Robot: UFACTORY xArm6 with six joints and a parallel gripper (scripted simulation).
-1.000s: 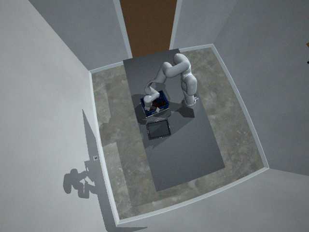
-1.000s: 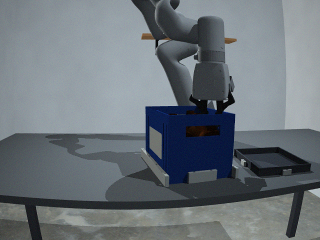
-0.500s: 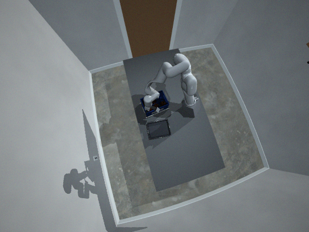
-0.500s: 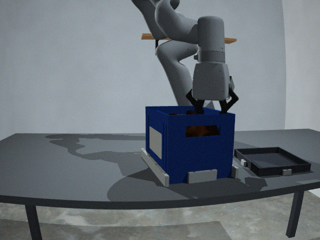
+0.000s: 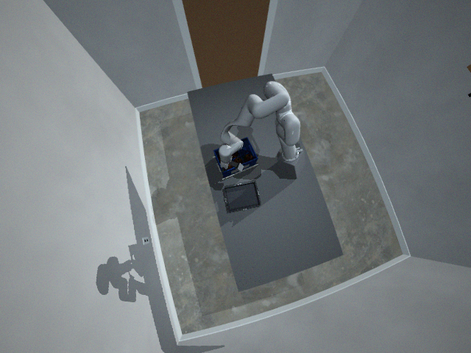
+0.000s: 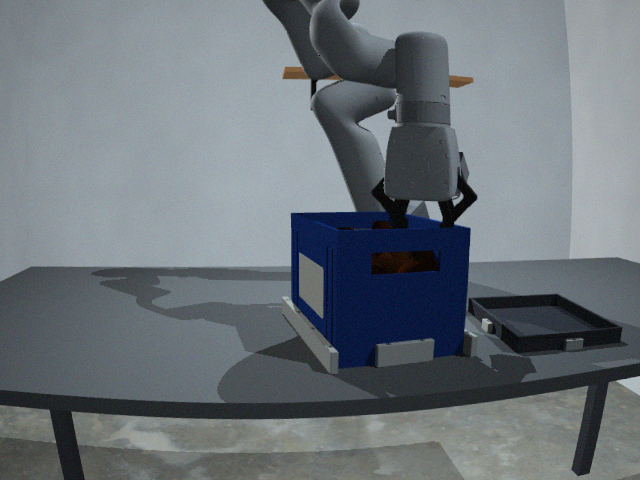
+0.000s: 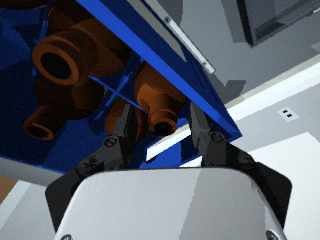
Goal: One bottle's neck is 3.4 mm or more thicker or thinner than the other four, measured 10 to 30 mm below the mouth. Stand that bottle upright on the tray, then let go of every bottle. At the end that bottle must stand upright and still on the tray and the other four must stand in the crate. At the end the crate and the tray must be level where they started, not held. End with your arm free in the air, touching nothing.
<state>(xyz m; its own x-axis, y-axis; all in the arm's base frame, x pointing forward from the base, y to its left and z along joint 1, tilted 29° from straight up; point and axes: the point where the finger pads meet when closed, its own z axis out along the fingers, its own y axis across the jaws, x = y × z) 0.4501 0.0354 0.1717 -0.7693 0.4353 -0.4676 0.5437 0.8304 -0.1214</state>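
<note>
My gripper is now 80 mm past the blue crate, 70 mm above it and 60 mm to the left of it. From my hand the other things lie so: bottle: 100 mm to the right, 70 mm below, 70 mm behind; then dark tray: 230 mm to the left, 150 mm below, 60 mm behind.
</note>
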